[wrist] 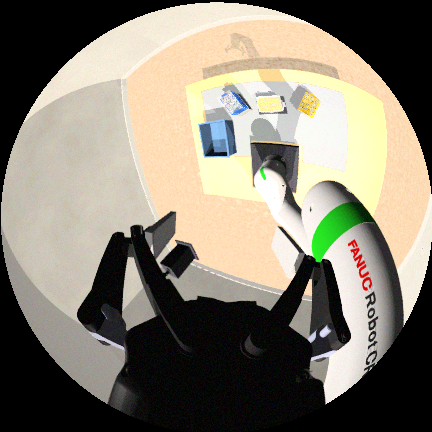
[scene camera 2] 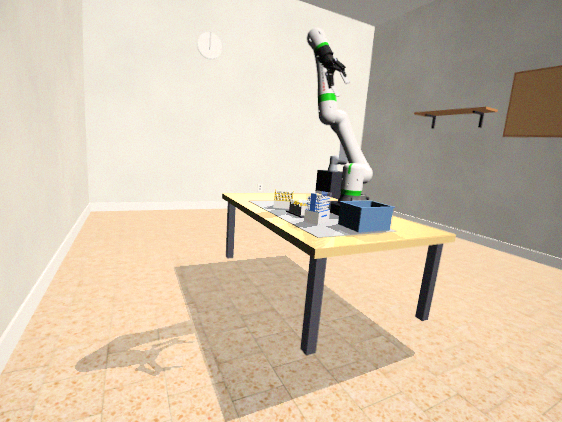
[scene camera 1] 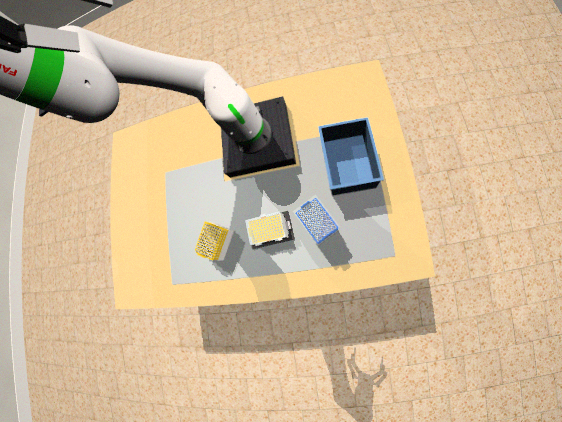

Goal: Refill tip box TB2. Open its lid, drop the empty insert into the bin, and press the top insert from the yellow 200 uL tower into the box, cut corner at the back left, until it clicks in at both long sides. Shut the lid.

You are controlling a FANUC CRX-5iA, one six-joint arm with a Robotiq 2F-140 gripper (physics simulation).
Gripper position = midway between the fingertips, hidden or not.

Note:
My gripper [scene camera 1: 91, 21] is open, holding nothing. Further things: a lid [scene camera 1: 269, 227] and a blue bin [scene camera 1: 352, 163].
My gripper is seen too in the wrist view [wrist: 225, 229]. The blue bin shows as well in the wrist view [wrist: 217, 139] and in scene camera 2 [scene camera 2: 361, 216].

